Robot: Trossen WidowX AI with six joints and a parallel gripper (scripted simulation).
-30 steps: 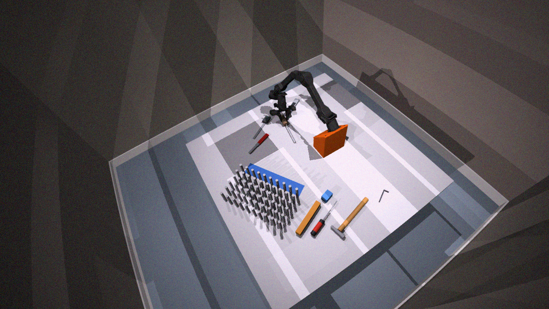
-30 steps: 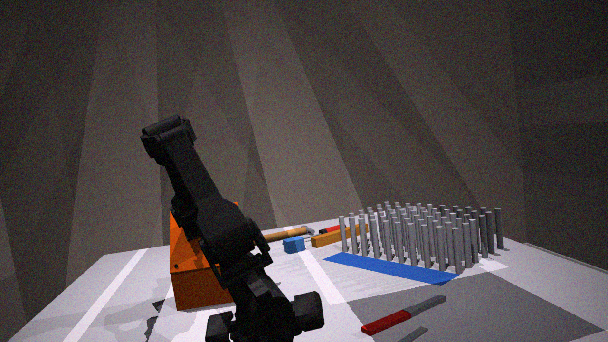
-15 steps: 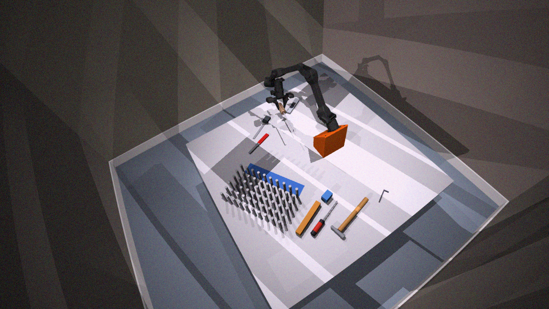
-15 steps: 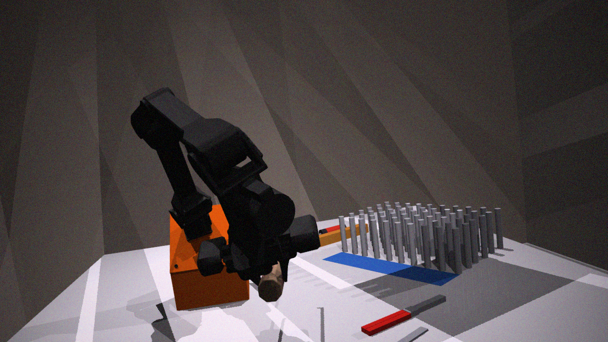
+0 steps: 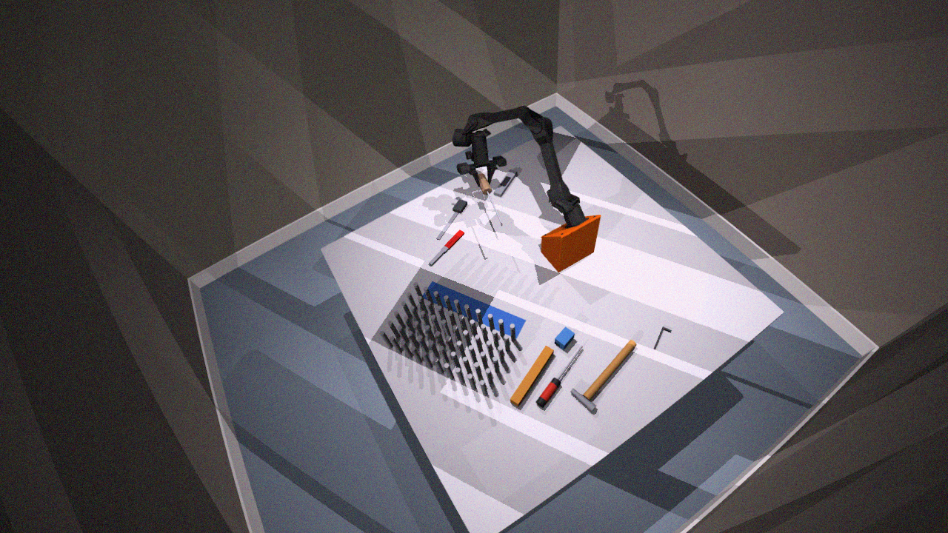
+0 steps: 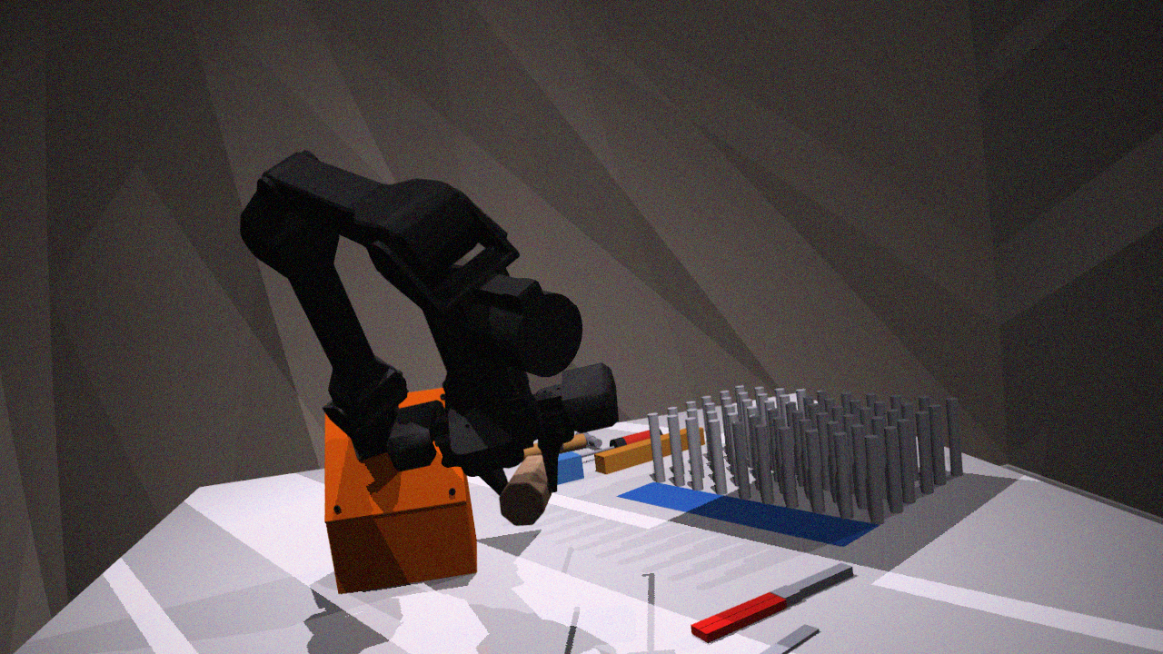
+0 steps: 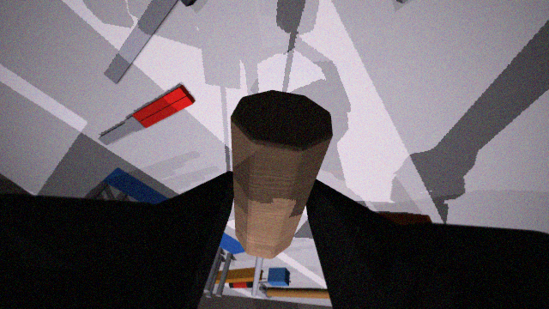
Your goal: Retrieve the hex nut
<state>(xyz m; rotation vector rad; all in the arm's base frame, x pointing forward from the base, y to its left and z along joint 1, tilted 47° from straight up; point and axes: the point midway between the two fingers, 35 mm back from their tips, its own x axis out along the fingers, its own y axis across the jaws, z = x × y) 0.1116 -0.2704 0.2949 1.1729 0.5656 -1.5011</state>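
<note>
Now: the blue taped strip 340 mm ahead of my gripper tip, 310 mm to the left of it and 170 mm below it. Round my gripper tip: hex nut (510 mm ahead, 330 mm to the left, 170 mm below); grey bar (170 mm behind, 80 mm to the right, 160 mm below); blue block (180 mm ahead, 630 mm to the left, 150 mm below).
</note>
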